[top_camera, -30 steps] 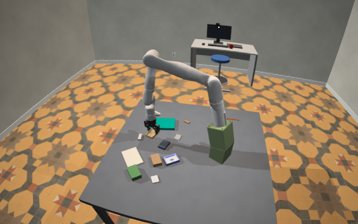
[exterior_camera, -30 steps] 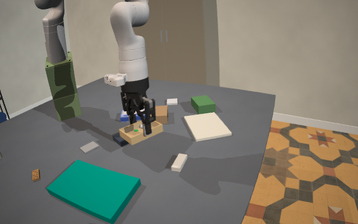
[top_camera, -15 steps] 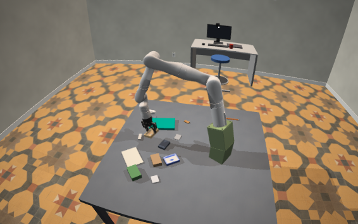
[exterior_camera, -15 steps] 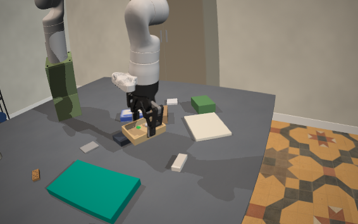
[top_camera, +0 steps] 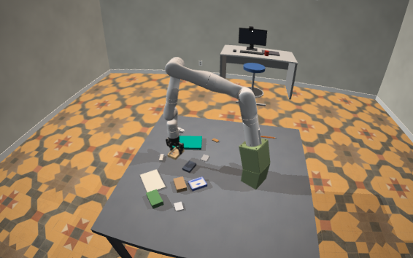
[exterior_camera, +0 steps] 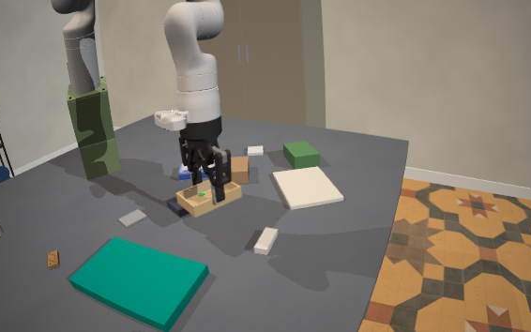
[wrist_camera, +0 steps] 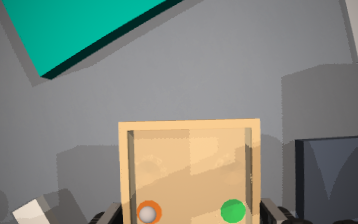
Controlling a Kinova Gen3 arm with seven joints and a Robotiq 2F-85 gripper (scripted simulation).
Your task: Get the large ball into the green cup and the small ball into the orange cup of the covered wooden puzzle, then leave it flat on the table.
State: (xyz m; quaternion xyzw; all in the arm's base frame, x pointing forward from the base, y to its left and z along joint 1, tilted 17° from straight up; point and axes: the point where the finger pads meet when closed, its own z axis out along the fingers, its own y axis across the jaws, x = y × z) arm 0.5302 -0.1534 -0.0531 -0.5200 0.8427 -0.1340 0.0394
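My hand is 10 cm past the dark blue block, 6 cm to the right of it and 8 cm above it. The rest, counted from my hand: small white block (12 cm ahead, 2 cm to the right, 8 cm below); then covered wooden puzzle (2 cm below); then grey tile (20 cm behind, 4 cm to the right, 9 cm below).
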